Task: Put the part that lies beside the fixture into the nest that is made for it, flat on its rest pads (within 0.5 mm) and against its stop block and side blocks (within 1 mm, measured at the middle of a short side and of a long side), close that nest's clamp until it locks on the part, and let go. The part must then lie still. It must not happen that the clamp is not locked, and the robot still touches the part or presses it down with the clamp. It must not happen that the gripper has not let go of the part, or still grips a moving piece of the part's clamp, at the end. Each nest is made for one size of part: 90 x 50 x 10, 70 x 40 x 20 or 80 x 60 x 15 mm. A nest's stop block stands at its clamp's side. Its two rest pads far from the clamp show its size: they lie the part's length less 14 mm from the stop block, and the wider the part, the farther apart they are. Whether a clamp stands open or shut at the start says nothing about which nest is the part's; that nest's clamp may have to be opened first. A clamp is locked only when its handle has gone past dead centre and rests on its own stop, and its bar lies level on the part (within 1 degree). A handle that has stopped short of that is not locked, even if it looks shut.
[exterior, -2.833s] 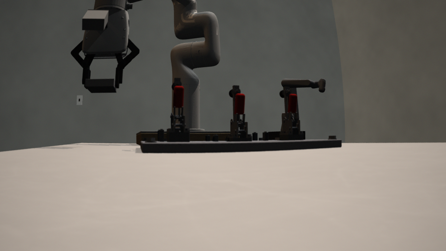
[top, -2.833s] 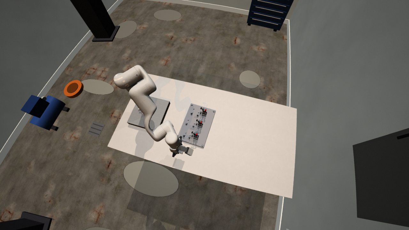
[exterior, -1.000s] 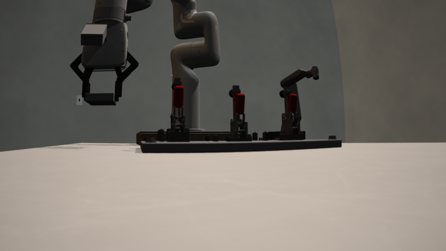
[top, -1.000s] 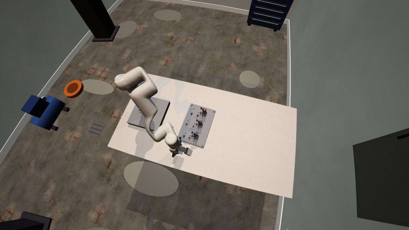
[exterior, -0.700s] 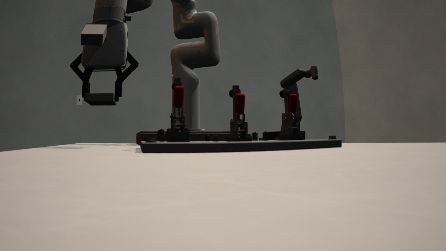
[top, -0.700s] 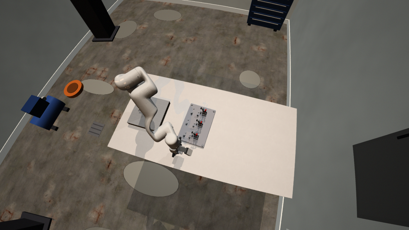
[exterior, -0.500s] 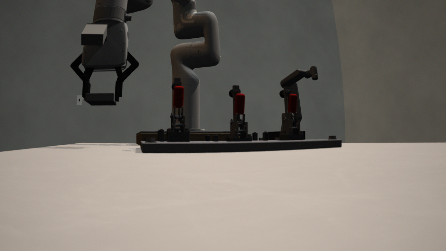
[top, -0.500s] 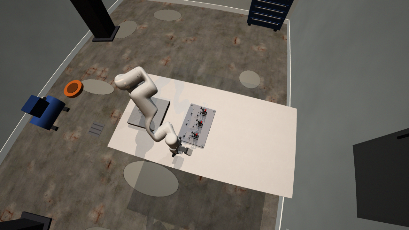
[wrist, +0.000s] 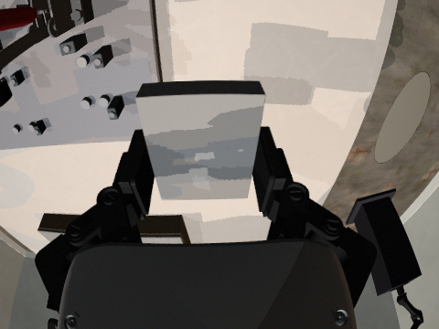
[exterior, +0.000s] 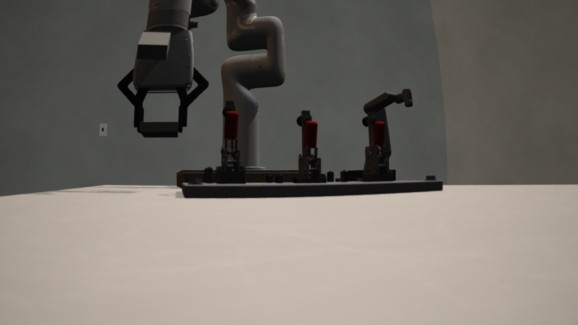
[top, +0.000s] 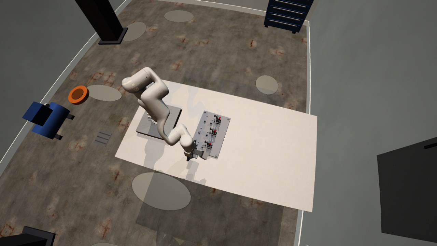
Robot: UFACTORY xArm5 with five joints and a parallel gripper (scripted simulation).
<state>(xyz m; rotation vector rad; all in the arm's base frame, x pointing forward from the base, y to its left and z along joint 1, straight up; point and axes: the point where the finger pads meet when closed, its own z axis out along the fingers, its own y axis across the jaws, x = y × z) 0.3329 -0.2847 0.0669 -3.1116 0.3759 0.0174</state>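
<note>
The grey fixture plate lies 10 cm ahead of my hand, 19 cm to the left of it and 10 cm below it. Round my hand: part 1 cm below.
</note>
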